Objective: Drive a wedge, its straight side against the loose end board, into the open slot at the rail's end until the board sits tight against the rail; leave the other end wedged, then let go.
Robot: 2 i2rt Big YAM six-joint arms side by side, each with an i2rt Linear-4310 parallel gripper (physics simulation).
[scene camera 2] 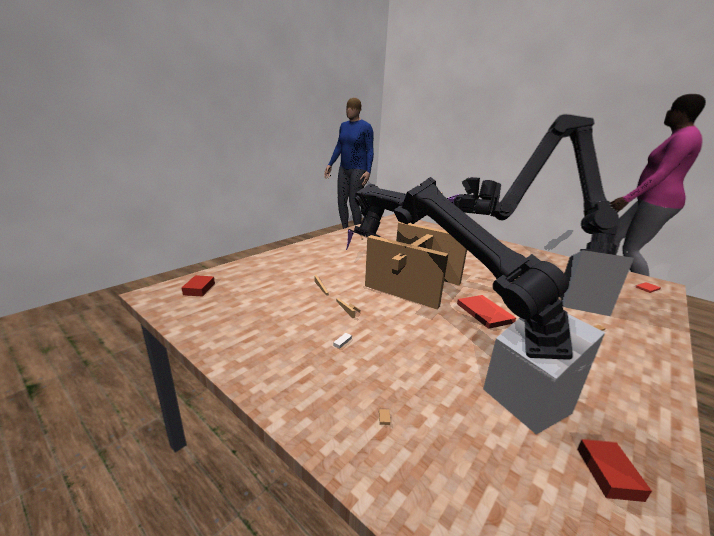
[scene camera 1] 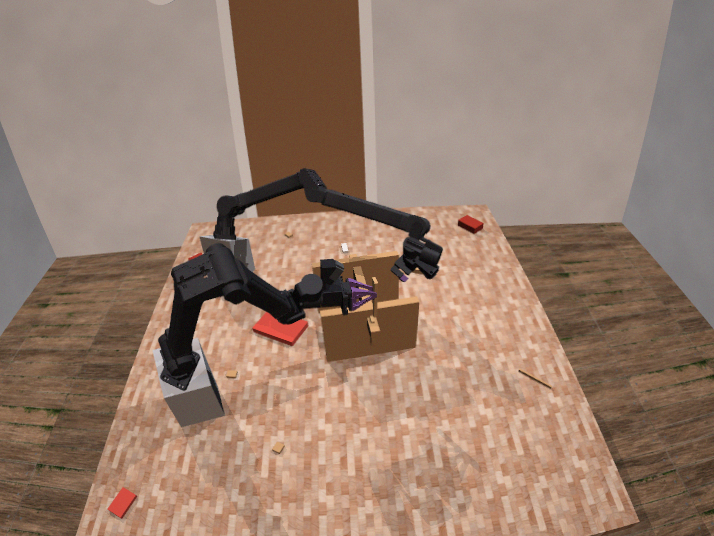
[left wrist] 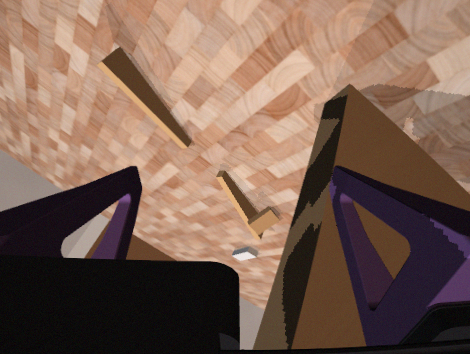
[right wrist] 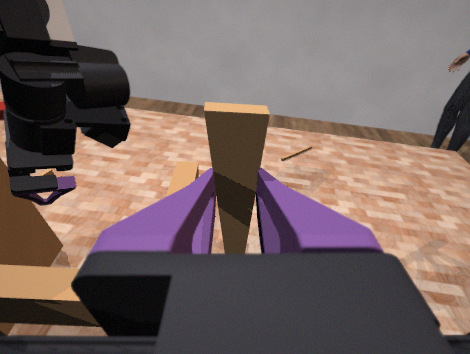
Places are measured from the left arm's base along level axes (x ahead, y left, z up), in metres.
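Pixels of known places: left gripper, fingertip midpoint: (scene camera 2: 358,254) (scene camera 1: 410,271) (left wrist: 235,176) (right wrist: 41,178); right gripper, fingertip midpoint: (scene camera 1: 375,292) (right wrist: 235,177); left arm's base, link origin: (scene camera 2: 547,335) (scene camera 1: 224,237); right arm's base, link origin: (scene camera 1: 180,367).
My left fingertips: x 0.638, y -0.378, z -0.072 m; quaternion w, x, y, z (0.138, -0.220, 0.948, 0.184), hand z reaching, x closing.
Ahead of a thing's pixels: the offset from my left fingertips to its top centre. "pt": to the spot under its first point. Level surfaces: height alone.
My right gripper (scene camera 1: 375,295) (scene camera 2: 450,197) (right wrist: 235,177) is shut on a wooden wedge {0.227 m up, 0.230 m back, 0.271 m right} (scene camera 1: 374,283) (right wrist: 237,125), held upright, wide end up, above the near board's outer side in scene camera 1. The near board {0.087 m up, 0.228 m back, 0.220 m right} (scene camera 1: 395,331) and far board {0.088 m up, 0.195 m back, 0.024 m left} (scene camera 1: 386,272) stand upright, joined by the rail {0.066 m up, 0.211 m back, 0.098 m right} (scene camera 1: 358,274) (right wrist: 40,285). One rail end {pt 0.056 m up, 0.236 m back, 0.274 m right} (scene camera 1: 373,326) pokes through the near board; whether the wedge tip is in its slot I cannot tell. The other rail end (scene camera 2: 399,263) pokes through the far board. My left gripper (scene camera 1: 415,275) (scene camera 2: 357,237) (left wrist: 235,176) is open and empty near the far board's right end.
Two loose wedges {0.090 m down, 0.094 m ahead, 0.120 m left} (scene camera 2: 321,285) {0.090 m down, 0.058 m back, 0.214 m left} (scene camera 2: 346,306), a small wooden block {0.109 m down, 0.352 m back, 0.591 m left} (scene camera 2: 384,416) and a white block {0.106 m down, 0.140 m back, 0.387 m left} (scene camera 2: 342,340) lie on the table {0.118 m down} (scene camera 2: 276,369). A flat red piece {0.097 m down, 0.496 m back, 0.009 m right} (scene camera 1: 280,328) lies left of the boards. A thin stick {0.109 m down, 0.230 m ahead, 0.543 m right} (scene camera 1: 534,379) lies at the right.
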